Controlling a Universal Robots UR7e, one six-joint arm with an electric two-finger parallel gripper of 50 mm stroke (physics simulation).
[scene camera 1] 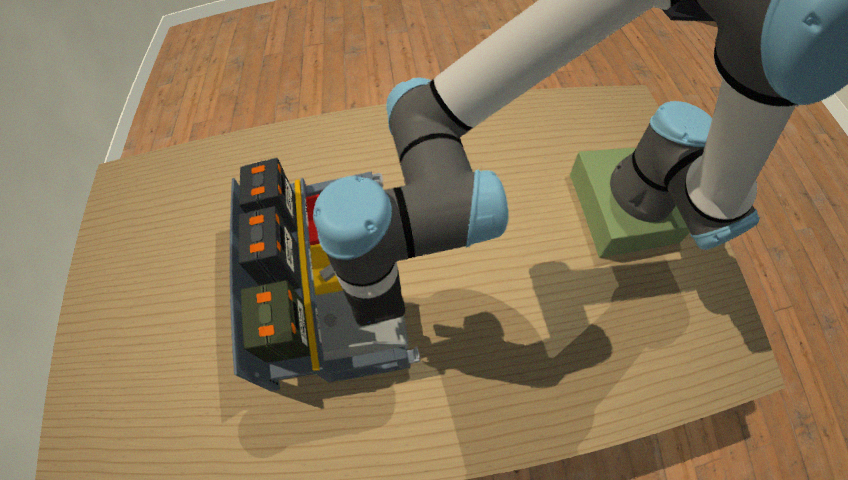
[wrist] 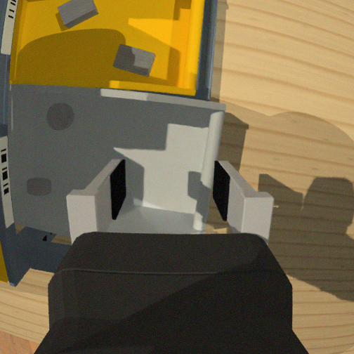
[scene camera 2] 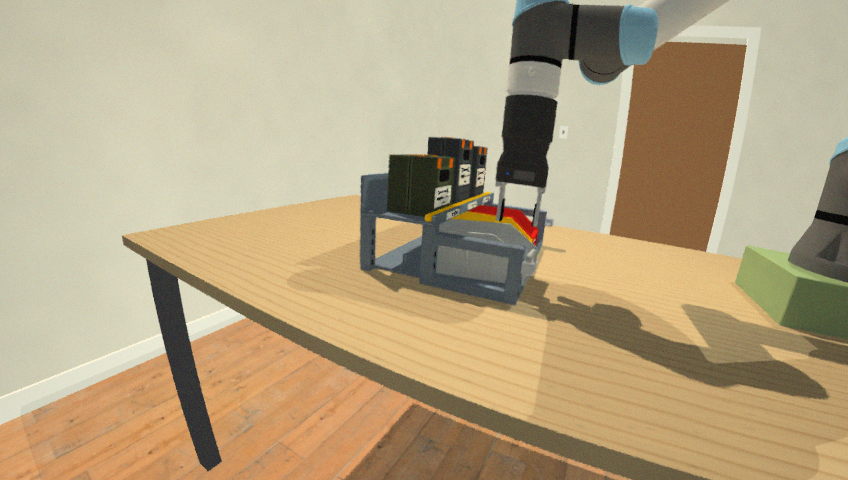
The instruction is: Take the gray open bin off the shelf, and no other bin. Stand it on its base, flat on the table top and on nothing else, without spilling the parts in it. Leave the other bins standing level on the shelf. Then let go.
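Pixels of known places: gripper, fingertip midpoint: [scene camera 2: 516, 222]; arm's base, origin of the base link: [scene camera 1: 642, 191] [scene camera 2: 837, 272].
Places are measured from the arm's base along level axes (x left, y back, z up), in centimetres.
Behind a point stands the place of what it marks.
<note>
The gray open bin [scene camera 1: 339, 330] {z -7.0, x 15.2, y -65.1 cm} [scene camera 2: 476, 228] {z -1.1, x 10.8, y -64.4 cm} [wrist: 100, 150] stands on the shelf [scene camera 1: 235, 267] {z 6.6, x 5.8, y -80.3 cm} [scene camera 2: 367, 237] {z -2.3, x 24.9, y -78.6 cm}, at the end beside the yellow bin [scene camera 1: 321, 267] {z -7.3, x 1.5, y -67.6 cm} [wrist: 105, 40]. Two dark round parts [wrist: 60, 116] [wrist: 39, 186] lie in the gray bin. The red bin [scene camera 1: 313, 223] {z -7.3, x -8.9, y -68.8 cm} [scene camera 2: 505, 211] {z -0.8, x -10.6, y -64.2 cm} is beyond the yellow one. My gripper [scene camera 2: 518, 223] {z 2.0, x 15.1, y -56.4 cm} [wrist: 169, 178] is open and points down over the gray bin. In the wrist view, one finger is over the bin's inside and the other is just outside its front lip. The fingertips are hidden in scene camera 1's view.
A dark green case [scene camera 1: 264, 321] {z 11.6, x 18.2, y -73.1 cm} [scene camera 2: 416, 184] {z 7.0, x 21.9, y -71.5 cm} and two black cases [scene camera 1: 257, 181] {z 14.1, x -5.7, y -73.6 cm} [scene camera 1: 257, 237] {z 15.1, x 5.9, y -72.8 cm} stand on the shelf's upper level, behind the yellow rail [scene camera 1: 307, 273] {z 2.6, x 7.2, y -68.1 cm}. Two gray blocks [wrist: 77, 12] [wrist: 134, 60] lie in the yellow bin. The arm's green base block [scene camera 1: 595, 202] {z -1.2, x 0.3, y -11.4 cm} [scene camera 2: 767, 285] {z -4.1, x 1.8, y -11.4 cm} is right on the table [scene camera 1: 148, 428] {z -8.2, x 30.8, y -108.1 cm} [scene camera 2: 368, 333] {z -8.2, x 41.2, y -66.5 cm}.
</note>
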